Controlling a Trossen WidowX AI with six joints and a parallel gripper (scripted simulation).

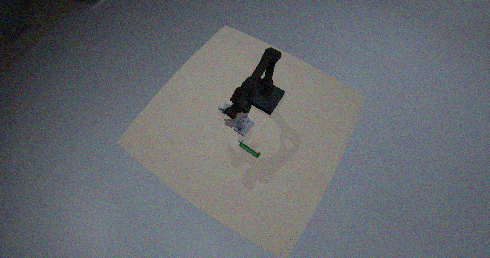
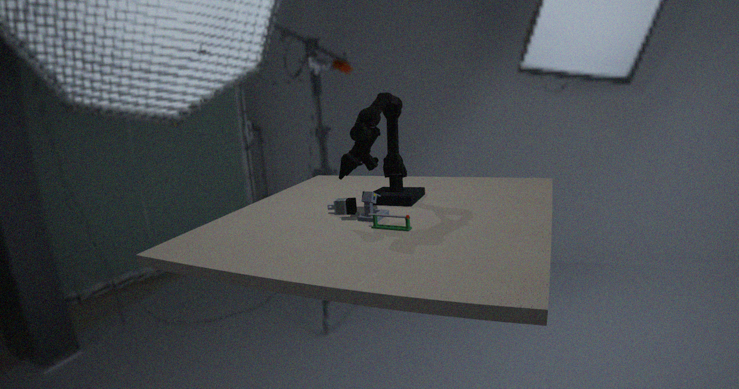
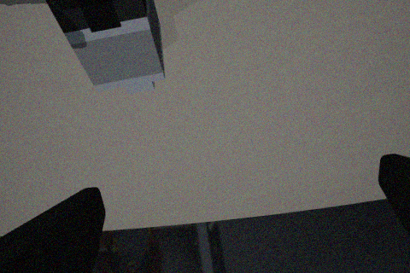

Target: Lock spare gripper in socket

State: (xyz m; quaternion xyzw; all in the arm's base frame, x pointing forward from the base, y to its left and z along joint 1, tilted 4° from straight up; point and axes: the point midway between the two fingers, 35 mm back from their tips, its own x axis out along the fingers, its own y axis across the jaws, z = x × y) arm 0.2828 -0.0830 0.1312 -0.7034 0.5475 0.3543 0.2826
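Now: the spare gripper 13 cm below my gripper tip, 4 cm to the right of it and 4 cm behind it. From my gripper tip the other things lie so: green rack: 22 cm to the left, 13 cm below, 10 cm ahead; then grey mount: 11 cm to the left, 10 cm below.
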